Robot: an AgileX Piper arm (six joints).
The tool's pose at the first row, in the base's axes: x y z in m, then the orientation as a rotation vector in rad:
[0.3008 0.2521 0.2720 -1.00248 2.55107 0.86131]
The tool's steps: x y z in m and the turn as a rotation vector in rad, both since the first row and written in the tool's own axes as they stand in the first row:
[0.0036 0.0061 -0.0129 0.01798 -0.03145 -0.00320]
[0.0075 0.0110 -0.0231 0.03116 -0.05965 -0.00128]
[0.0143 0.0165 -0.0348 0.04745 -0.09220 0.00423]
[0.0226 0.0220 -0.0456 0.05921 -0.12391 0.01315]
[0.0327 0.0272 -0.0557 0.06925 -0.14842 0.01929]
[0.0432 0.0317 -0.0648 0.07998 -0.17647 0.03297]
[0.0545 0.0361 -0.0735 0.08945 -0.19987 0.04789]
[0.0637 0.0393 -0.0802 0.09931 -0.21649 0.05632]
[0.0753 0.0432 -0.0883 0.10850 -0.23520 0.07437]
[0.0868 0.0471 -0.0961 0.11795 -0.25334 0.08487]
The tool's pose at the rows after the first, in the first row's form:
[0.2936 0.2458 0.2832 -0.97974 2.52586 0.84507]
[0.2871 0.2403 0.2916 -0.95473 2.50598 0.83577]
[0.2780 0.2328 0.3002 -0.92198 2.48526 0.82443]
[0.2679 0.2249 0.3074 -0.88742 2.46655 0.81966]
[0.2567 0.2164 0.3132 -0.86153 2.45151 0.81445]
[0.2457 0.2079 0.3176 -0.82466 2.43831 0.81103]
[0.2342 0.1991 0.3214 -0.78993 2.42931 0.80822]
[0.2252 0.1920 0.3240 -0.76703 2.42177 0.80160]
[0.2138 0.1832 0.3269 -0.73202 2.41813 0.79855]
[0.2026 0.1746 0.3297 -0.70616 2.41007 0.79321]

